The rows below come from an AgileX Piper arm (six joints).
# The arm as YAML. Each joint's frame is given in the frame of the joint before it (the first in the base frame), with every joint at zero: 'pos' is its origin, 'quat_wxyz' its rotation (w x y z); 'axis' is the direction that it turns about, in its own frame. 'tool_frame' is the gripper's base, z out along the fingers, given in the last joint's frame.
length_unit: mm
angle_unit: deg
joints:
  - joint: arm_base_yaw
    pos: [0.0, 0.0, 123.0]
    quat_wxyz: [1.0, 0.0, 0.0, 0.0]
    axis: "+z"
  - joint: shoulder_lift
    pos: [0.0, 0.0, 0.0]
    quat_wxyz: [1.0, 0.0, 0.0, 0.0]
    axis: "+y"
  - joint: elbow
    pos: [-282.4, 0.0, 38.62]
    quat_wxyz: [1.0, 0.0, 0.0, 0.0]
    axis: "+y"
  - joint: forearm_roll
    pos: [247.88, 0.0, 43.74]
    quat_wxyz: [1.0, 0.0, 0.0, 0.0]
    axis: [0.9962, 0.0, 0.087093]
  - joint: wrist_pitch
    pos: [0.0, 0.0, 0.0]
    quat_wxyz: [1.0, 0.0, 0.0, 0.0]
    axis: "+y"
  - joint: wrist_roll
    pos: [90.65, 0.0, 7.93]
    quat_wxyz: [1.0, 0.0, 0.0, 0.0]
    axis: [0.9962, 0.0, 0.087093]
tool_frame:
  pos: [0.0, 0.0, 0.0]
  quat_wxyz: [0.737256, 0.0, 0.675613, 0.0]
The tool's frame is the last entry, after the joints.
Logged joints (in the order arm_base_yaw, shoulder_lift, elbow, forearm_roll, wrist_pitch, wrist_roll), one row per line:
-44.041 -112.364 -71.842 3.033 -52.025 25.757
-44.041 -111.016 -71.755 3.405 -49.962 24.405
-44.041 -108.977 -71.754 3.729 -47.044 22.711
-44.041 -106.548 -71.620 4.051 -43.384 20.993
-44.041 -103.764 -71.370 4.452 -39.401 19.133
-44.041 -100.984 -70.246 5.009 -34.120 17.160
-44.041 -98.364 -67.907 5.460 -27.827 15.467
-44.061 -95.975 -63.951 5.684 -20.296 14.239
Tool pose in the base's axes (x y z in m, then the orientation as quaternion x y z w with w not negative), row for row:
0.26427 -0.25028 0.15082 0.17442 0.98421 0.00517 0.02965
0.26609 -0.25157 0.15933 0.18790 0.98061 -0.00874 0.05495
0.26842 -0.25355 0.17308 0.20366 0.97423 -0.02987 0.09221
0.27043 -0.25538 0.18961 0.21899 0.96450 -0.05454 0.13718
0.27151 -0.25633 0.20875 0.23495 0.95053 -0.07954 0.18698
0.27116 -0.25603 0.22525 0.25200 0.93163 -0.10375 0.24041
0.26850 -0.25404 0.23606 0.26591 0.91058 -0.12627 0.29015
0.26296 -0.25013 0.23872 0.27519 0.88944 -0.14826 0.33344
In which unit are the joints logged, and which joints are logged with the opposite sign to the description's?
The joints are logged in degrees. Opposite sign: shoulder_lift, wrist_pitch, wrist_roll.
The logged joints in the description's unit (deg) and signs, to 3 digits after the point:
-44.041 112.364 -71.842 3.033 52.025 -25.757
-44.041 111.016 -71.755 3.405 49.962 -24.405
-44.041 108.977 -71.754 3.729 47.044 -22.711
-44.041 106.548 -71.620 4.051 43.384 -20.993
-44.041 103.764 -71.370 4.452 39.401 -19.133
-44.041 100.984 -70.246 5.009 34.120 -17.160
-44.041 98.364 -67.907 5.460 27.827 -15.467
-44.061 95.975 -63.951 5.684 20.296 -14.239

